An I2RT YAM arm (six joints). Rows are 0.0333 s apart.
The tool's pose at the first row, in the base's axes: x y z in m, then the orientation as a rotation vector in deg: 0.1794 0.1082 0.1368 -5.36 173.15 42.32
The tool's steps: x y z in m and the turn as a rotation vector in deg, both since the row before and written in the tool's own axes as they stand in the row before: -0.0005 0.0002 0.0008 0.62 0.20 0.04; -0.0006 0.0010 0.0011 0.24 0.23 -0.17; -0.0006 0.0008 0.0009 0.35 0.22 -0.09; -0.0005 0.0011 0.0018 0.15 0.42 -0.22; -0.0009 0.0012 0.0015 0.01 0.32 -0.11; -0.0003 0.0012 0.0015 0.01 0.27 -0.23; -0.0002 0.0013 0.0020 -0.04 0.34 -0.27; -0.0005 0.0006 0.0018 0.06 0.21 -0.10; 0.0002 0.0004 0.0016 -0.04 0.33 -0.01; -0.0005 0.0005 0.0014 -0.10 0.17 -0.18; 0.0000 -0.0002 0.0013 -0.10 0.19 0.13; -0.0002 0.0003 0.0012 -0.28 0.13 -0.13
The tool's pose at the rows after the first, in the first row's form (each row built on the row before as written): 0.1799 0.1088 0.1362 -5.36 173.56 41.42; 0.1804 0.1102 0.1357 -5.70 173.81 41.08; 0.1810 0.1114 0.1353 -5.92 174.11 40.58; 0.1814 0.1132 0.1342 -6.41 174.50 40.41; 0.1822 0.1150 0.1334 -6.70 174.78 40.44; 0.1824 0.1168 0.1326 -7.15 174.98 40.45; 0.1825 0.1189 0.1314 7.69 -175.20 -40.55; 0.1829 0.1203 0.1301 7.91 -175.04 -40.40; 0.1826 0.1213 0.1288 8.03 -174.71 -40.37; 0.1830 0.1224 0.1278 8.36 -174.54 -40.48; 0.1830 0.1228 0.1265 8.22 -174.30 -40.57; 0.1831 0.1236 0.1256 8.46 -174.08 -40.96
